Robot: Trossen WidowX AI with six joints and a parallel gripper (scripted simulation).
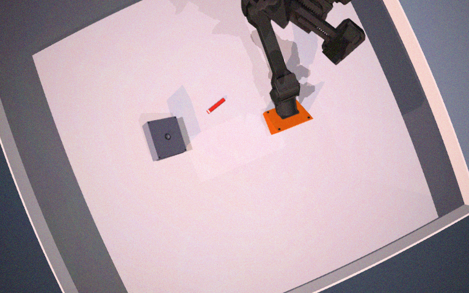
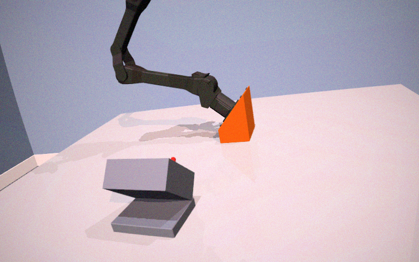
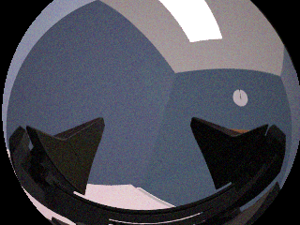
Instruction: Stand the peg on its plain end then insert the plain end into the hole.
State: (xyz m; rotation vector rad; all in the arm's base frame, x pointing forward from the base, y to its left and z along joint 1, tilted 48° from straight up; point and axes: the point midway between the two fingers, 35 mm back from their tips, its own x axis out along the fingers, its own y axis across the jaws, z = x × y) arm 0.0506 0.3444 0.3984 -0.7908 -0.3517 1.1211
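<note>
The red peg lies 61 cm below my gripper tip, 17 cm ahead of it and 7 cm to the right of it. Also, from my gripper tip: grey foot 61 cm below, 38 cm ahead, 3 cm to the right; panel 54 cm below, 36 cm ahead, 3 cm to the right.
</note>
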